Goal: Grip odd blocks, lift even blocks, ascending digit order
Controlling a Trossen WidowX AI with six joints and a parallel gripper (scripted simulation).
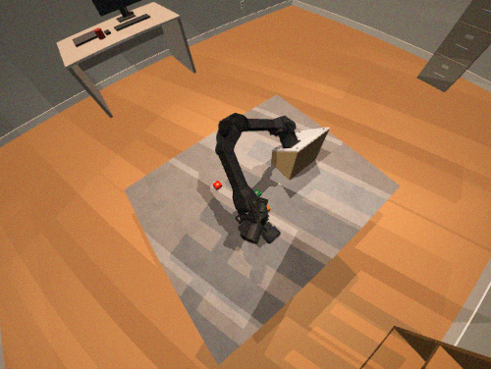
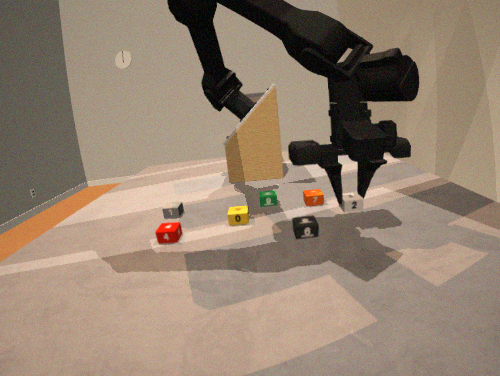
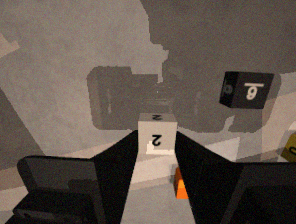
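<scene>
Right now my gripper tip is 290 mm to the left of the red block, 20 mm short of it and 10 mm above it. The rest, counted from my gripper tip: white block: right at my gripper tip; then black block: 80 mm to the right, 40 mm ahead, 10 mm below; then orange block: 80 mm behind, 50 mm to the right, 10 mm below.
</scene>
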